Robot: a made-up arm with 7 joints.
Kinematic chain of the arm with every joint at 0, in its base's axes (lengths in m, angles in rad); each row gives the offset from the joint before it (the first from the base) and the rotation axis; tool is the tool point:
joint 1: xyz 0 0 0.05 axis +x
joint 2: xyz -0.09 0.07 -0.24 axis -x
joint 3: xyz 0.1 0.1 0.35 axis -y
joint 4: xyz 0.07 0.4 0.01 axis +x
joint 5: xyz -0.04 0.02 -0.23 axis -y
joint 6: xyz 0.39 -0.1 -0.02 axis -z
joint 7: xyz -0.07 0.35 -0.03 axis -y
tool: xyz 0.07 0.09 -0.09
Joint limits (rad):
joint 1: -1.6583..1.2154
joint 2: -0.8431..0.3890
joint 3: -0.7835..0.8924
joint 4: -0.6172..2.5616
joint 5: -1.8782..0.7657
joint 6: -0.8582..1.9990
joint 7: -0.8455..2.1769
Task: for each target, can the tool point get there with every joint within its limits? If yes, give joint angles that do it. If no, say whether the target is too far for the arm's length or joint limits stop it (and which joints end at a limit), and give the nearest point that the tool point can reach.
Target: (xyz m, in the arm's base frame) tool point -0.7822 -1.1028 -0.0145
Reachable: no: joint limits stop it (at a limit: joint 1, joint 2, joint 7) | nearest point -0.6190 -0.9092 -0.1357 | short by 0.281 m
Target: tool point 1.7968 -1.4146 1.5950
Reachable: no: too far | nearest point 0.7870 -0.7590 0.9792 | short by 1.352 m
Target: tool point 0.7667 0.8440 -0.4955
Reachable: yes | joints 0.0049 0.2819 -0.1976 0.7192 -0.0639 1.2841 -0.1454
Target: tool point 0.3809 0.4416 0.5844
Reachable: yes | joints -0.1325 -0.2997 -0.0974 1.8526 0.5370 -0.2727 0.7165
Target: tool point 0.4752 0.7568 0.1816
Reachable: yes | joints -1.3628 -0.6318 0.3556 1.2800 0.4359 0.4867 1.2375
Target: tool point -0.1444 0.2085 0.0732
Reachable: no: joint limits stop it (at a limit: joint 2, joint 4, joint 6, joint 7) | nearest point -0.1841 0.3207 0.0857 | short by 0.120 m
